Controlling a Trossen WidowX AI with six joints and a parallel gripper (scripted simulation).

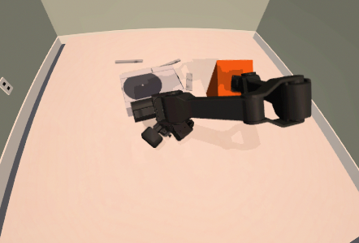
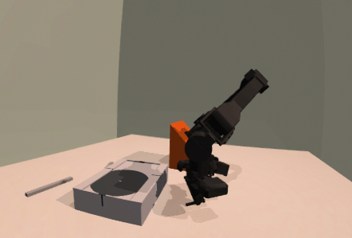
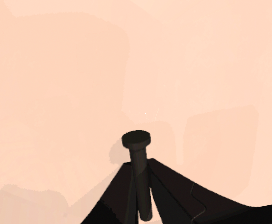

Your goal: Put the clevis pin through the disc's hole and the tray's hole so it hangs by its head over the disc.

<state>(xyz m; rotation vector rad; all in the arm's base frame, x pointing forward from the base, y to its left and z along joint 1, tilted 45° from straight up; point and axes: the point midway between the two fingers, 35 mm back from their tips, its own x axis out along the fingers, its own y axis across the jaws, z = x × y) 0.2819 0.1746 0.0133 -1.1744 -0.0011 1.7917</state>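
Now: the dark flat disc 9 cm ahead of my gripper tip, 20 cm to the right of it and 6 cm above it. The rest, counted from my gripper tip: steel clevis pin (right at my gripper tip); steel tray (5 cm ahead, 20 cm to the right, 4 cm above); thin grey bar (17 cm ahead, 42 cm to the right).
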